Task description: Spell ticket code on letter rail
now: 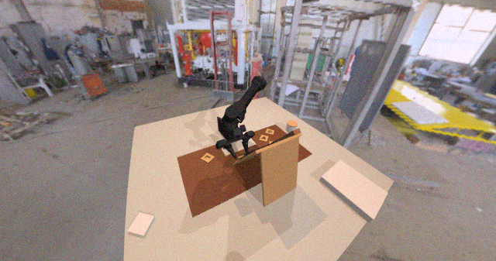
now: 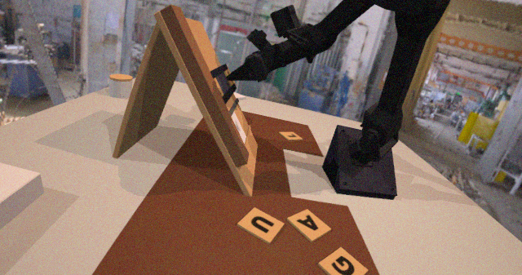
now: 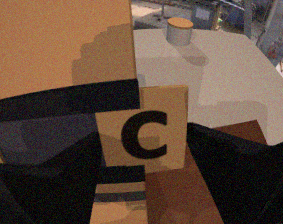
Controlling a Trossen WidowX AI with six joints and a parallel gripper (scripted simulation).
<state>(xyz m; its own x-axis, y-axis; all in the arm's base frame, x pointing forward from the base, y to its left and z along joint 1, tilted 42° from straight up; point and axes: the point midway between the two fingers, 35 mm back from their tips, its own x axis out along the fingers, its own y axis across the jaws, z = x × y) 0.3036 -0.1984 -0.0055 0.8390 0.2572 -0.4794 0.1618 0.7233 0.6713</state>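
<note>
My gripper tip is now 30 mm past the white ticket, 130 mm to the right of it and 80 mm above it. From my gripper tip the other things lie so: brown mat (140 mm behind, 130 mm to the left, 170 mm below); letter tile (80 mm behind, 330 mm to the left, 170 mm below); white pad (60 mm behind, 470 mm to the right, 160 mm below).
</note>
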